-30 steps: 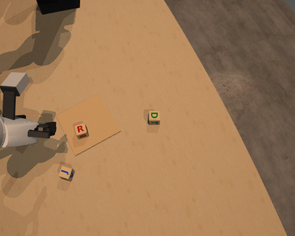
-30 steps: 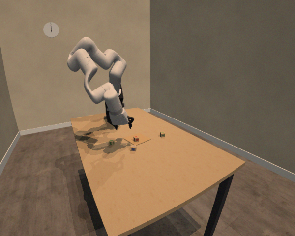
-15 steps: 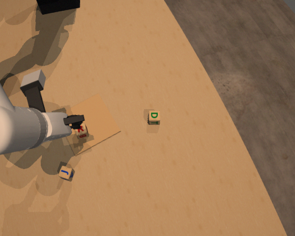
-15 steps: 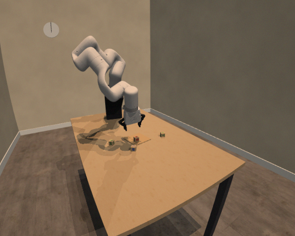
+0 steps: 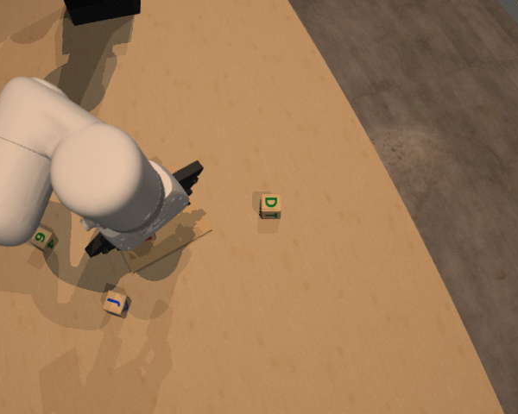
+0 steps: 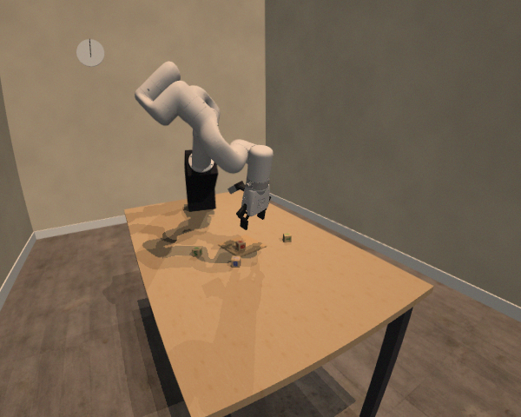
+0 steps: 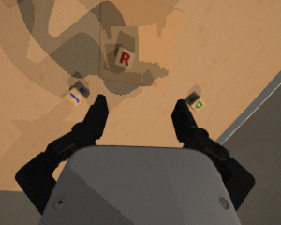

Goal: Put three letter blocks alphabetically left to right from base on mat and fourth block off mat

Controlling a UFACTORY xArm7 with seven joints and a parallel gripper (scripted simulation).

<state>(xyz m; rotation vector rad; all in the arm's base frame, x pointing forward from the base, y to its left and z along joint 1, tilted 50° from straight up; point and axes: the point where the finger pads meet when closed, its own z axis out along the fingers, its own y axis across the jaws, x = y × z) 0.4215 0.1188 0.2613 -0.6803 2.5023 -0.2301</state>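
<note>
My gripper is now 50 mm past the green D block, 160 mm to the right of it and 110 mm above it. From my hand the other things lie so: tan mat (60 mm behind, 30 mm to the right, 130 mm below).
</note>
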